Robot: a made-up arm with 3 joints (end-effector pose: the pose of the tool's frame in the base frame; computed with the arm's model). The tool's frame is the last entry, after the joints. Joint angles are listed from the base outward.
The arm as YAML. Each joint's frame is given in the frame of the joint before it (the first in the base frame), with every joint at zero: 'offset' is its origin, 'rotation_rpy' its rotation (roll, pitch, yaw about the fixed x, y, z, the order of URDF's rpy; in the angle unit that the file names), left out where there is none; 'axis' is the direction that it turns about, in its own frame. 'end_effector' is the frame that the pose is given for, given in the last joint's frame.
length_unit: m
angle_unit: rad
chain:
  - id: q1
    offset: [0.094, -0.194, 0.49]
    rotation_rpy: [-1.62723, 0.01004, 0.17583]
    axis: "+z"
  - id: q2
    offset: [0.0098, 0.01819, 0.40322]
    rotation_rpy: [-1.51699, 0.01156, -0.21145]
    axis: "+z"
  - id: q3
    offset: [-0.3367, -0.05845, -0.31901]
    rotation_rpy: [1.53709, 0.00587, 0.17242]
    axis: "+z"
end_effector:
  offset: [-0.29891, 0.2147, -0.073]
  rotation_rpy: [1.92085, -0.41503, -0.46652]
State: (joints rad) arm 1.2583 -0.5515 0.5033
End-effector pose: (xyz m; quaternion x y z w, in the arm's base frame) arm -0.0240 -0.1109 1.1482 0.2660 0.5522 0.2892 0.7353
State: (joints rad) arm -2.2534 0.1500 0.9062
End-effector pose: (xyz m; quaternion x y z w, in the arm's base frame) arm 0.2639 0.3438 -0.2842 0.1386 -0.8015 0.3119 0.4909
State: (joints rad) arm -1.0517 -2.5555 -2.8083
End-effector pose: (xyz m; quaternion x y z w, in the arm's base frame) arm -0.3546 0.1794 0.6377 -0.6816 0.2665 -0.4528 0.5093
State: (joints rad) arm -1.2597 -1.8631 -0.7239
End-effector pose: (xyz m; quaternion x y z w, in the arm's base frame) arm 0.1858 -0.1743 0.6166 0.1851 0.4775 -0.8562 0.0690
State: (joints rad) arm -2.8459 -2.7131 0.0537
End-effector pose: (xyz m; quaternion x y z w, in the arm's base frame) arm -0.5014 -0.2122 0.4553 0.9627 0.1338 -0.2346 0.0170
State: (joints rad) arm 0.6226 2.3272 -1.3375
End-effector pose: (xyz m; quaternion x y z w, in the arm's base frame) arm 0.0857 0.3988 0.3835 -0.7993 -0.1307 -0.3097 0.4981
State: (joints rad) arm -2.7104 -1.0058 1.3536
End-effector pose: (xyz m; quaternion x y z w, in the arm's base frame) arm 0.3574 -0.3052 -0.0900 -0.3968 -0.7204 0.1688 0.5432
